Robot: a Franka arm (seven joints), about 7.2 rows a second.
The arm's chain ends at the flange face. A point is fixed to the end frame.
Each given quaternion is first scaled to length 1.
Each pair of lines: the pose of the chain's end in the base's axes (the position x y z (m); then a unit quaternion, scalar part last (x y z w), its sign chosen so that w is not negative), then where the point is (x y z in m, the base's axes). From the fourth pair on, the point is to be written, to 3 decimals.
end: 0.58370, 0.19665, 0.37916, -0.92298, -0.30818, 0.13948, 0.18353
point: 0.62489 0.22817 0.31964
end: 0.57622, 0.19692, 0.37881, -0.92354, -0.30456, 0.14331, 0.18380
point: 0.61709 0.22802 0.31885
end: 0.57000, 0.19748, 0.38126, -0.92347, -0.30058, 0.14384, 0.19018
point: 0.61077 0.22883 0.32136
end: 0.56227, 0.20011, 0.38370, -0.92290, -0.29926, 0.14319, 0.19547
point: 0.603 0.232 0.324
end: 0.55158, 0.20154, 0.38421, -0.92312, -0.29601, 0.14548, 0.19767
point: 0.592 0.233 0.324
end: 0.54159, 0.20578, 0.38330, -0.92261, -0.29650, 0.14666, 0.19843
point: 0.582 0.238 0.323
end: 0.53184, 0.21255, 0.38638, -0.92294, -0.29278, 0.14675, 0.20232
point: 0.572 0.244 0.326
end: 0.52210, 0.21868, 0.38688, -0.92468, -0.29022, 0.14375, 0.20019
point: 0.563 0.250 0.327
